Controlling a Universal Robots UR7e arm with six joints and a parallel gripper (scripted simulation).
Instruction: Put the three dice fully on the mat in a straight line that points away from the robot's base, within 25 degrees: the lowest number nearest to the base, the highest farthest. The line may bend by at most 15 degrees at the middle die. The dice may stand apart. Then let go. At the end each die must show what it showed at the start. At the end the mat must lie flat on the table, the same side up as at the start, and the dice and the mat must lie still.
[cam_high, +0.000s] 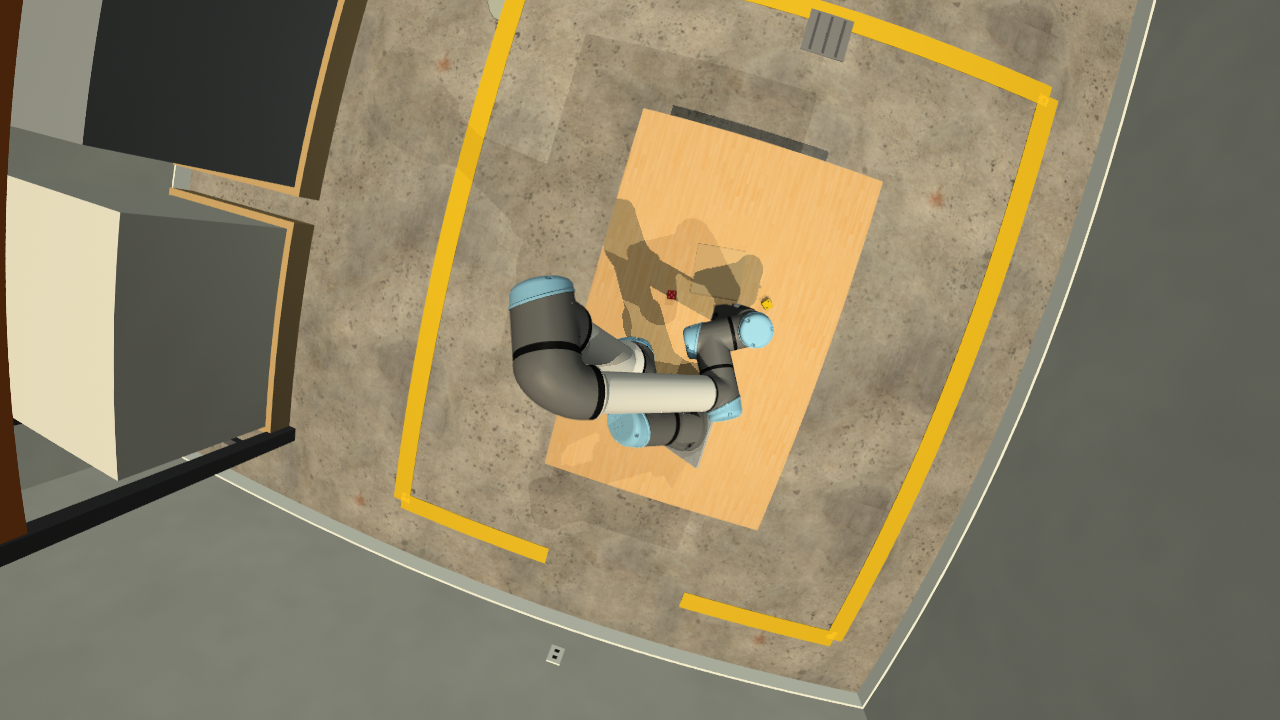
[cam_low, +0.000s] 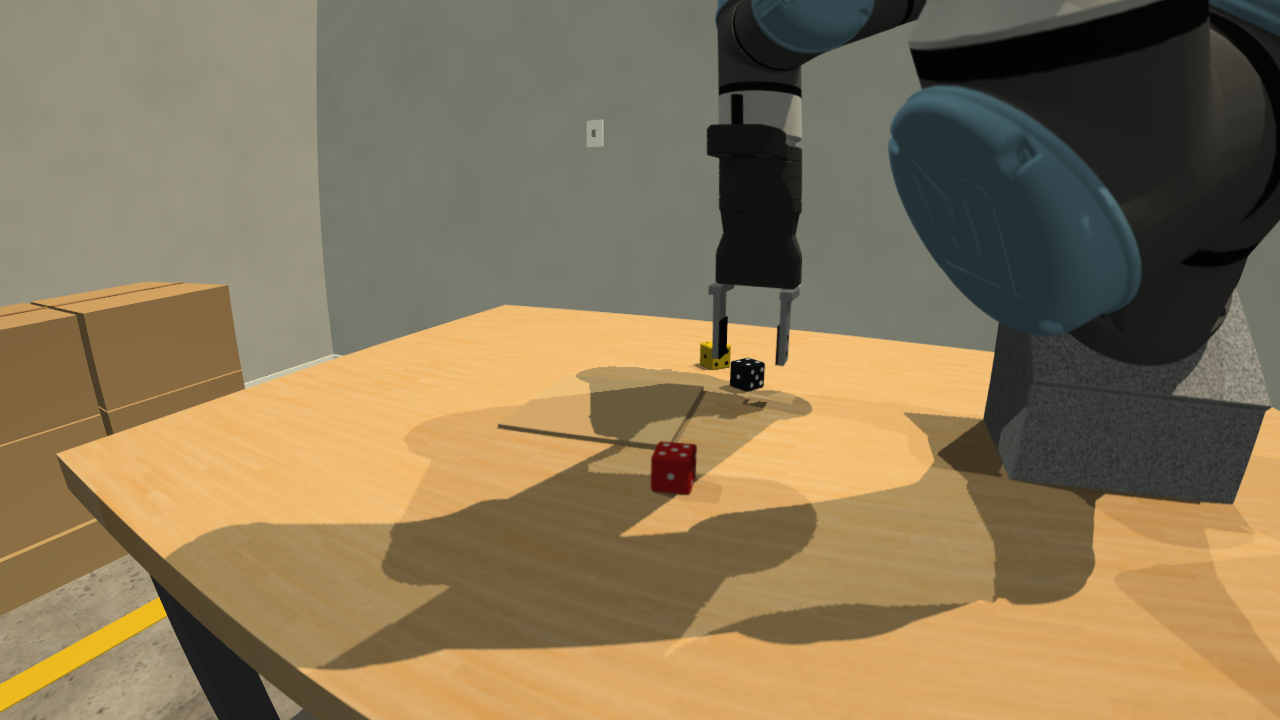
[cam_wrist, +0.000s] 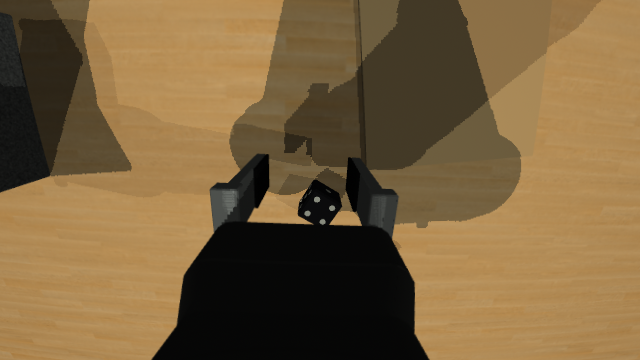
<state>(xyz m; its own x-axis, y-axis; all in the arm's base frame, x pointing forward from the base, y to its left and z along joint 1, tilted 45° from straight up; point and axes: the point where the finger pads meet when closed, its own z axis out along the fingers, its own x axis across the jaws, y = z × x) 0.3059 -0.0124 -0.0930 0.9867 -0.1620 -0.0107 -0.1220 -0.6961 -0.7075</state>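
Now: hand 4 cm above the black die, 3 cm to the left of it and 1 cm short of it. Also, from my hand: tan mat (11 cm ahead, 6 cm to the left, 5 cm below); red die (18 cm to the left, 4 cm below, 3 cm ahead); yellow die (9 cm to the right, 5 cm ahead, 4 cm below).
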